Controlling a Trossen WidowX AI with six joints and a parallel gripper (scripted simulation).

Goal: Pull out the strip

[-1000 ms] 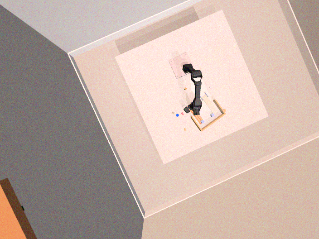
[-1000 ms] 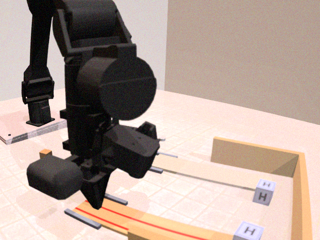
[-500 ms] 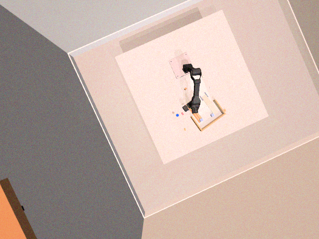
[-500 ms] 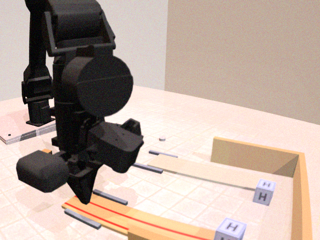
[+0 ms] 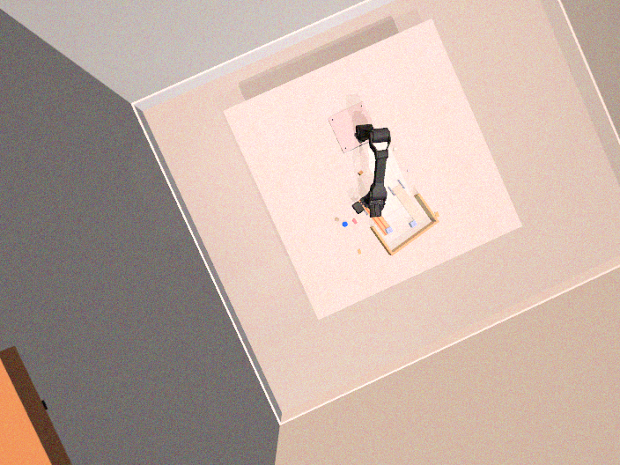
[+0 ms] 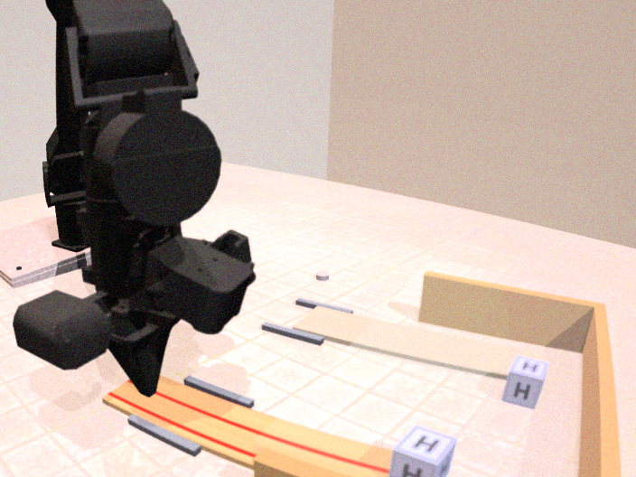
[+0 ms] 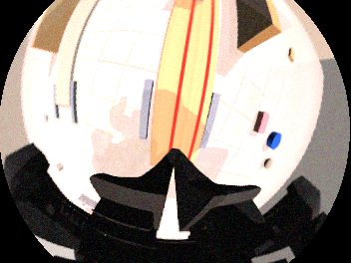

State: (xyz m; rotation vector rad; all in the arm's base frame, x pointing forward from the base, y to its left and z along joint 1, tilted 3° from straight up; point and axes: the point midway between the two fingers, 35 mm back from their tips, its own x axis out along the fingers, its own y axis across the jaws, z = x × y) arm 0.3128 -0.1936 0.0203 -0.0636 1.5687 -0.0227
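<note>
The brown cube lies 15 cm behind my gripper tip and 7 cm to the left of it. From my gripper tip the other things lie so: pink piece (11 cm to the right, 6 cm ahead); blue piece (17 cm to the right, 4 cm ahead).
</note>
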